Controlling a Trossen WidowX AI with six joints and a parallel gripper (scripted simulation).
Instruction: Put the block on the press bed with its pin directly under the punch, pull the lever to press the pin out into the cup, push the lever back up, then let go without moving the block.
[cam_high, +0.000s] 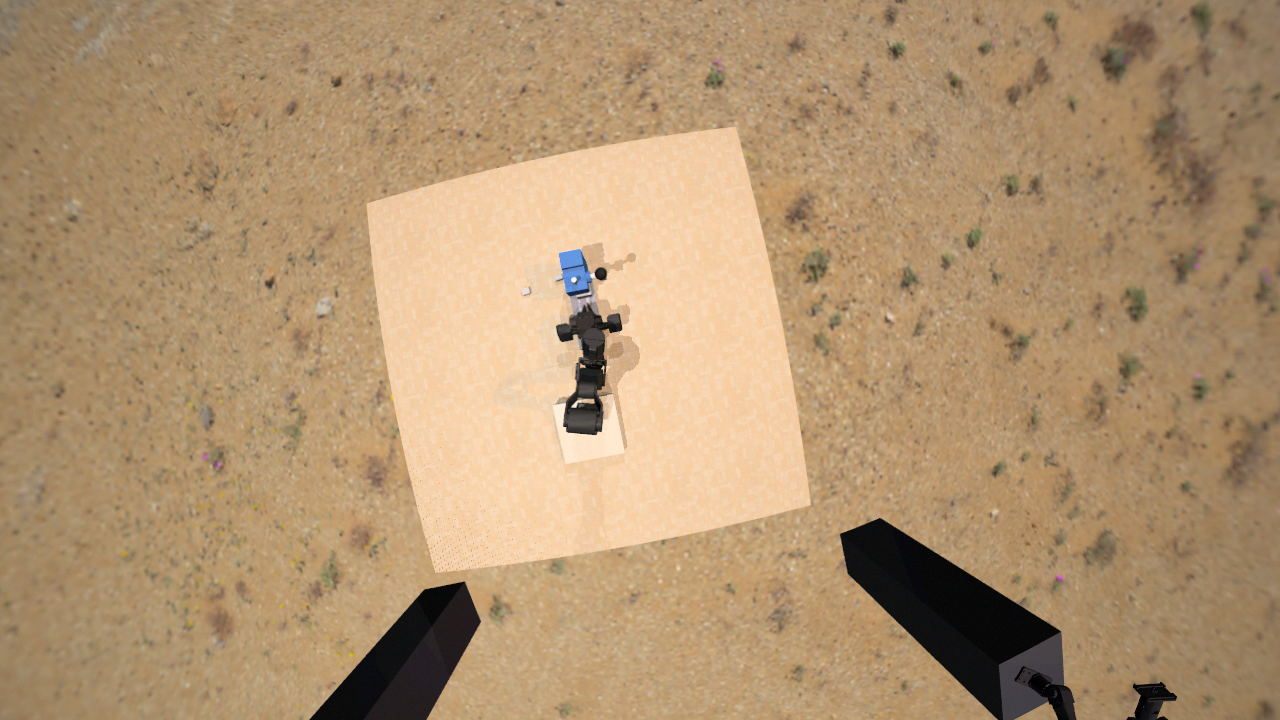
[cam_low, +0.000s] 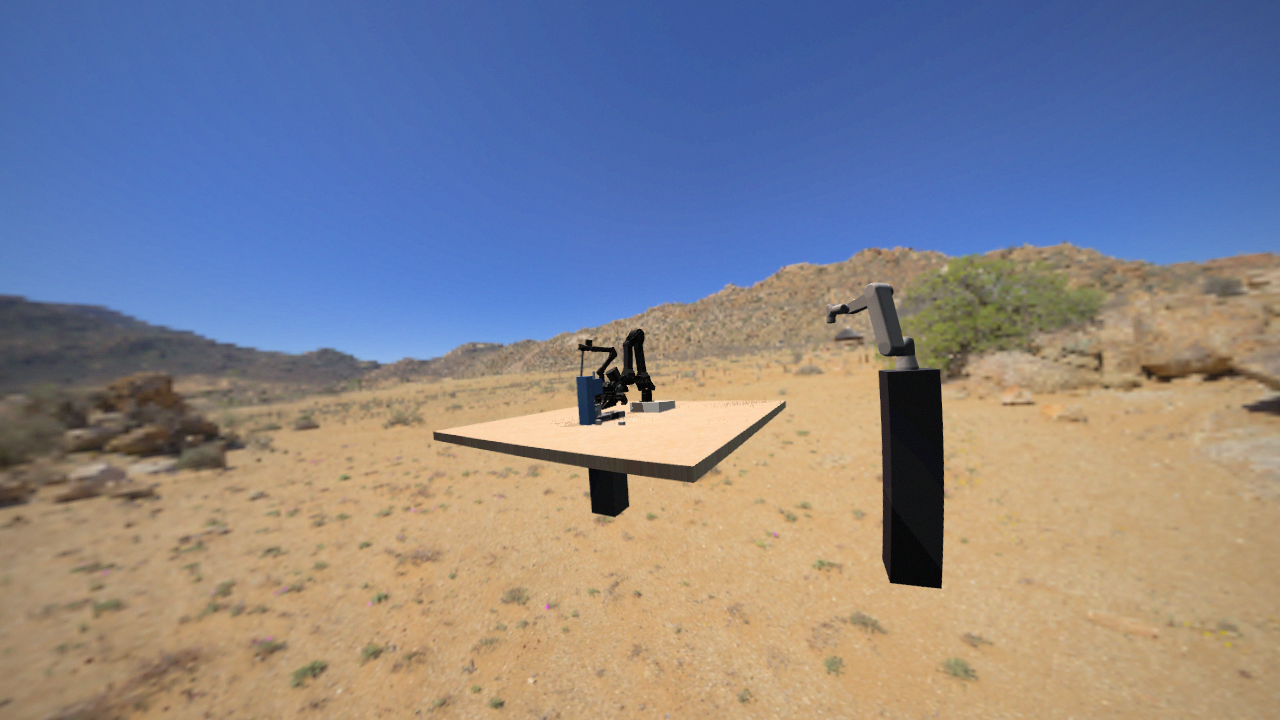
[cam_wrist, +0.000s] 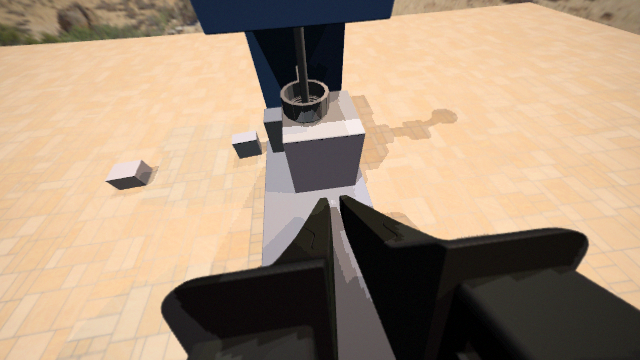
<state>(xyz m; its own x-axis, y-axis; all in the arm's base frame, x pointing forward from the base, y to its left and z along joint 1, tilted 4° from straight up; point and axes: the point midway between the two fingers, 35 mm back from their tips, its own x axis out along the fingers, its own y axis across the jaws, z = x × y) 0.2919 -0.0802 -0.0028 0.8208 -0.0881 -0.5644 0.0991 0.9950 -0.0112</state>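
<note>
My gripper tip is now 4 cm short of the lever, 6 cm to the left of it and 22 cm below it. From my gripper tip the other things lie so: punch ram 5 cm ahead, 10 cm above.
</note>
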